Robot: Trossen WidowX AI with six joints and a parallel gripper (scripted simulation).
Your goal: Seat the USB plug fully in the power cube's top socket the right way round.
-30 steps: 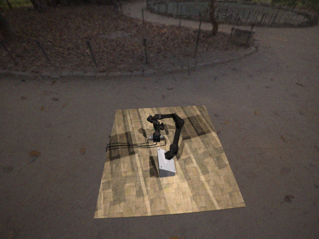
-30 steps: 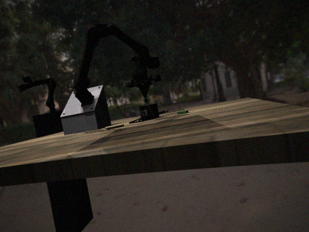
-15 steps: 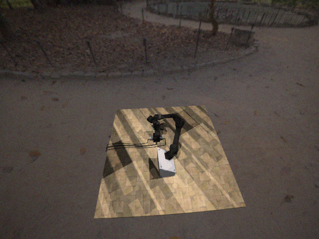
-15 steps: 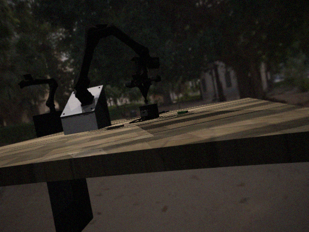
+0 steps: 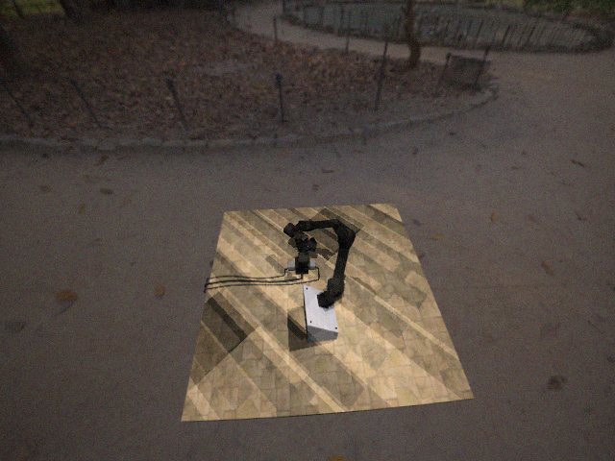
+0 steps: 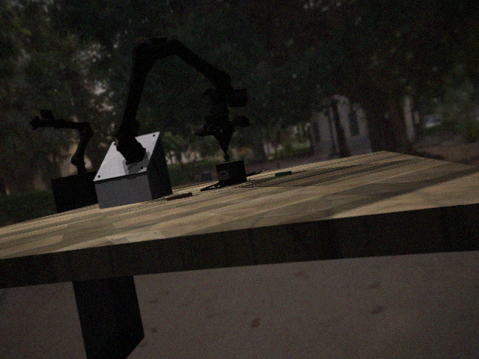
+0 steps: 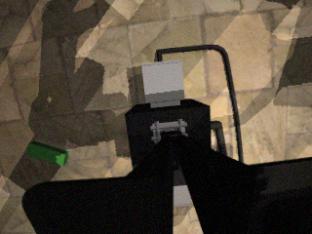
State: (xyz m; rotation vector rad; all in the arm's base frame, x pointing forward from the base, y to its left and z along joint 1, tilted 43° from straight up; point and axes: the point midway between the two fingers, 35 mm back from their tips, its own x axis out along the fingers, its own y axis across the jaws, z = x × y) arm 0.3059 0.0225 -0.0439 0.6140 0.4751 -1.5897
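The USB plug lies 20 mm below my gripper tip. From my gripper tip the other things lie so: green piece: 180 mm ahead, 20 mm to the left, 110 mm below.
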